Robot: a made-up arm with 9 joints.
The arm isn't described. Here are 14 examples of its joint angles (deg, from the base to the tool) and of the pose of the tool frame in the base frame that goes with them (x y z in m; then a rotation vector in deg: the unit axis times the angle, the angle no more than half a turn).
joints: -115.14 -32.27 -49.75 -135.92 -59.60 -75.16 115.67 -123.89 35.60
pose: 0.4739 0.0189 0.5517 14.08 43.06 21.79
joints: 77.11 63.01 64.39 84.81 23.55 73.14 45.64 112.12 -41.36
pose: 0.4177 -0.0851 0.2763 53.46 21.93 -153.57
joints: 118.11 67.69 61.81 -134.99 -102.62 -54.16 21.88 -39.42 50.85
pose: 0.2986 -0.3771 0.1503 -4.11 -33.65 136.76
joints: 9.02 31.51 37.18 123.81 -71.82 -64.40 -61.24 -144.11 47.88
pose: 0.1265 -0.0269 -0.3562 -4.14 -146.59 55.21
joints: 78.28 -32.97 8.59 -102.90 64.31 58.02 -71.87 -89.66 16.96
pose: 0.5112 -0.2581 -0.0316 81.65 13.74 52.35
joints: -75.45 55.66 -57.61 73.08 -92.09 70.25 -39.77 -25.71 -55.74
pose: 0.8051 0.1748 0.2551 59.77 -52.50 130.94
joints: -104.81 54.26 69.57 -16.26 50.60 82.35 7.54 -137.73 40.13
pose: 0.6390 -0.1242 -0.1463 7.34 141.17 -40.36
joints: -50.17 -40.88 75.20 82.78 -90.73 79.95 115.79 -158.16 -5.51
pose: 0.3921 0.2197 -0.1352 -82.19 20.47 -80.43
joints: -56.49 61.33 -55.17 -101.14 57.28 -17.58 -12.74 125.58 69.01
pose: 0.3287 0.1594 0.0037 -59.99 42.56 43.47
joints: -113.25 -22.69 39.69 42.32 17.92 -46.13 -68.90 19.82 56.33
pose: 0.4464 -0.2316 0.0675 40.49 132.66 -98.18
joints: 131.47 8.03 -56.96 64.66 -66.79 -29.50 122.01 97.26 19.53
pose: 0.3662 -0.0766 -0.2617 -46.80 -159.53 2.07
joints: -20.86 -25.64 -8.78 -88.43 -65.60 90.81 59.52 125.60 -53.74
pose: 0.5676 0.1443 -0.0432 37.05 92.01 111.10
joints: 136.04 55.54 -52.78 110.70 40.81 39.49 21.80 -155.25 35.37
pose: 0.6793 0.0195 -0.0982 20.22 139.53 85.14
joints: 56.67 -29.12 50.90 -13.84 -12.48 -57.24 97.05 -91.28 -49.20
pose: 0.7073 0.2345 -0.0744 -129.79 76.18 -90.80
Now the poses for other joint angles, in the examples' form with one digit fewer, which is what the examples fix.
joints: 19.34 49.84 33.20 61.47 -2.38 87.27 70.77 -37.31 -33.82
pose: 0.750 -0.159 0.017 -3.1 79.2 42.6
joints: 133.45 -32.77 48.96 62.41 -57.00 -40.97 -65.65 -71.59 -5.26
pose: 0.043 -0.130 -0.027 -23.9 -58.1 0.7
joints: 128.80 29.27 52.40 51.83 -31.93 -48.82 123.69 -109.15 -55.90
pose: 0.362 0.098 -0.330 -78.0 -80.2 -130.5
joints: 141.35 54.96 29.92 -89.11 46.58 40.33 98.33 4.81 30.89
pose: 0.047 -0.350 -0.130 -20.1 -130.7 78.8
